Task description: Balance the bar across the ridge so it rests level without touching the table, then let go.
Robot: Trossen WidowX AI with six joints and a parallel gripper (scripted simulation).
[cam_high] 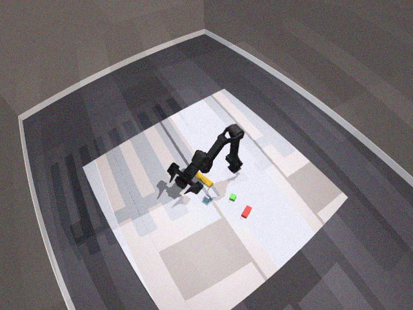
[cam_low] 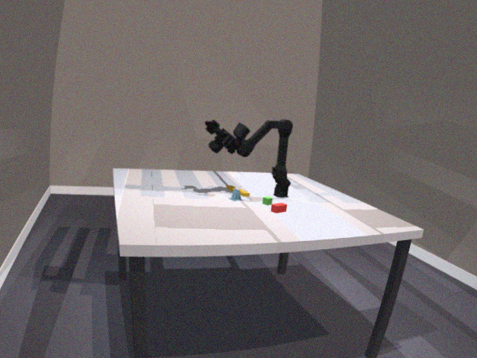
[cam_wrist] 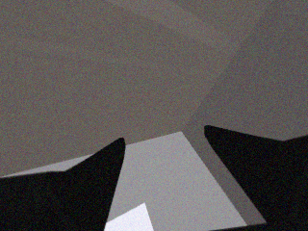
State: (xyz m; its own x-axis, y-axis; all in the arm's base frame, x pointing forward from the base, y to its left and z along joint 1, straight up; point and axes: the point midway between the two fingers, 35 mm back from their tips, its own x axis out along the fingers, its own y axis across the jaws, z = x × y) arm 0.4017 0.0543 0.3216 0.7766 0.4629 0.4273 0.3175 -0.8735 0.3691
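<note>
Now: gripper tip 220 mm past the yellow bar, 140 mm to the left of it and 330 mm above it. Also, from my gripper tip: red block (280 mm behind, 210 mm to the left, 320 mm below); then green cube (280 mm behind, 90 mm to the left, 320 mm below).
</note>
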